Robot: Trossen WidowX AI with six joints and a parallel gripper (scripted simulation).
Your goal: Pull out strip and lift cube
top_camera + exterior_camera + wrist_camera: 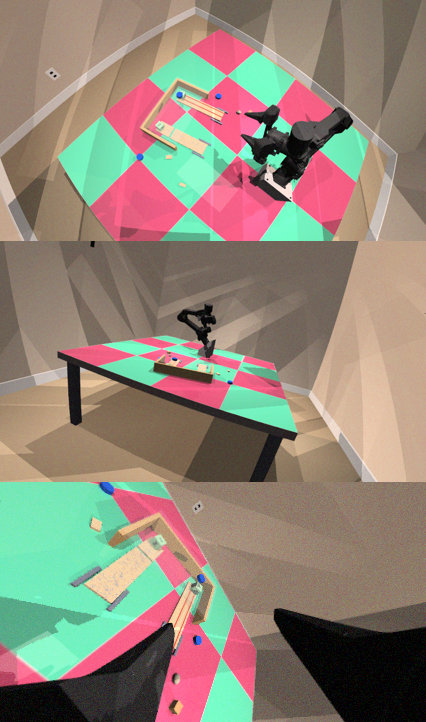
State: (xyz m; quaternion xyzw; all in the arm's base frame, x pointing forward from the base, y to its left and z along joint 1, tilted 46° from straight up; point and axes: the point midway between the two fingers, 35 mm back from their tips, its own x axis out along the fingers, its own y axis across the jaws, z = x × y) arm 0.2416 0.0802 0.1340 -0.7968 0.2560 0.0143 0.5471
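Right now my gripper tip is 25 cm above the grey pebble, 18 cm to the left of it and 5 cm short of it. Also, from my gripper tip: speckled strip 26 cm below, 16 cm ahead, 10 cm to the left.
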